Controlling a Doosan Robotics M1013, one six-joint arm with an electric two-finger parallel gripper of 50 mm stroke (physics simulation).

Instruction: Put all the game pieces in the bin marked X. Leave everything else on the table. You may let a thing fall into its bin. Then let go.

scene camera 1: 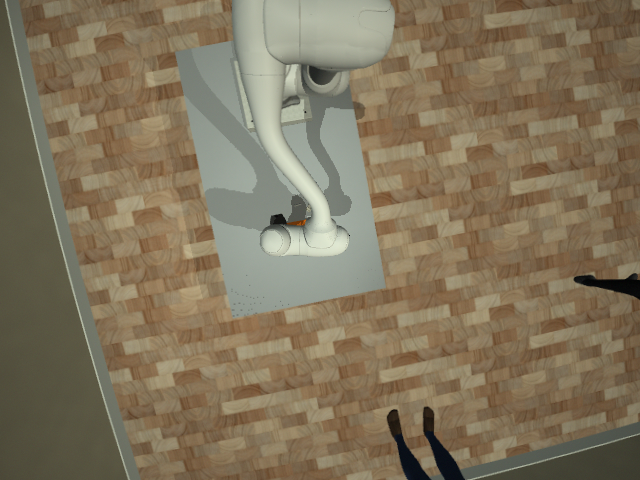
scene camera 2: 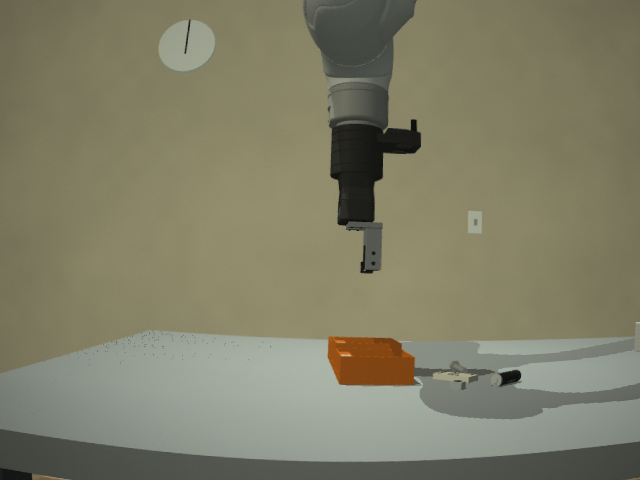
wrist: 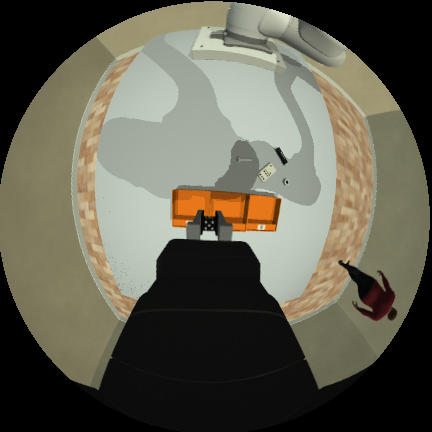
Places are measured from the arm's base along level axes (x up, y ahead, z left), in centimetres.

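Pixels of known places: gripper, fingertip midpoint: (scene camera 2: 371, 270) (wrist: 208, 217).
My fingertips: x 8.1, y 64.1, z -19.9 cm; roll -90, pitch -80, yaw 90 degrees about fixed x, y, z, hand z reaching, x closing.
Ahead of a thing's pixels: the offset from my fingertips to its top centre. Level surfaces: height alone.
My gripper (scene camera 2: 368, 266) (wrist: 208, 217) is shut on a black die with white dots @(dx +1.2, dy +0.6, dz -0.1 cm) (wrist: 209, 223), high above the orange bin block @(dx -9.5, dy +1.8, dz +4.1 cm) (scene camera 1: 296, 223) (scene camera 2: 376, 370) (wrist: 263, 212). The block has three compartments; in the wrist view the die overlaps its near side, around the left and middle compartments. Small white labels sit on its near edge, one partly hidden by the gripper; I cannot read which is X. A cream domino @(dx -12.7, dy -6.4, dz +15.0 cm) (scene camera 2: 454, 377) (wrist: 266, 172) lies flat on the table beside the block. In scene camera 1 the arm hides the gripper.
A grey bolt @(dx -12.1, dy -9.8, dz +9.5 cm) (scene camera 2: 456, 366) (wrist: 244, 159), a small nut @(dx -12.6, dy -3.8, dz +20.8 cm) (scene camera 2: 457, 384) (wrist: 286, 182) and a black cylinder @(dx -12.0, dy -10.6, dz +20.1 cm) (scene camera 2: 506, 377) (wrist: 281, 156) lie near the domino on the table @(dx -13.4 cm) (scene camera 1: 305, 279). The robot's base plate (wrist: 235, 56) stands at the table's far end.
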